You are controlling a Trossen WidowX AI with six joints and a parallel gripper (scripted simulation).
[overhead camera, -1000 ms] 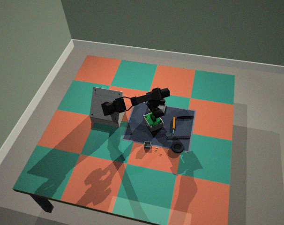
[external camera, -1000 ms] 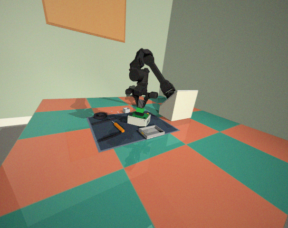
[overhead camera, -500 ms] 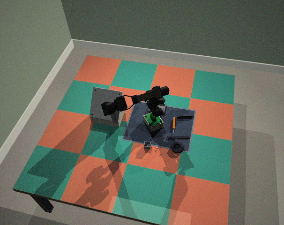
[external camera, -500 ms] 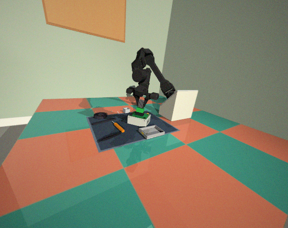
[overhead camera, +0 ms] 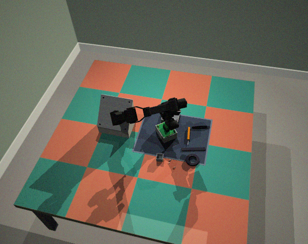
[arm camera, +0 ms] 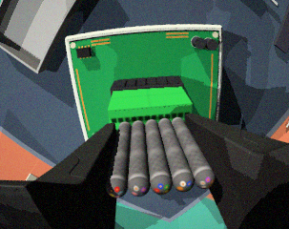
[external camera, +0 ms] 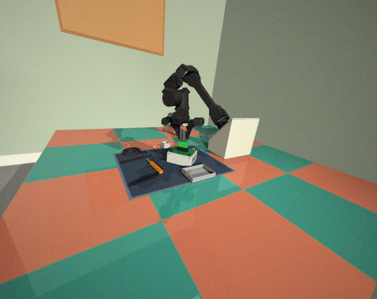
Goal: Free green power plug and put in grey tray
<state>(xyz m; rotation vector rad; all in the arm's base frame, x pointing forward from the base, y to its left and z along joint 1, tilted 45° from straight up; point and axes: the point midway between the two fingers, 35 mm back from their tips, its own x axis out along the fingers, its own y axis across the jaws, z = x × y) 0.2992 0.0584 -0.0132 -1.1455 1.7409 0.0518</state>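
My gripper tip is 50 mm short of the dark mat and 110 mm above it. Round my gripper tip: black bar (200 mm ahead, 70 mm to the right, 110 mm below); then green power plug (10 mm below).
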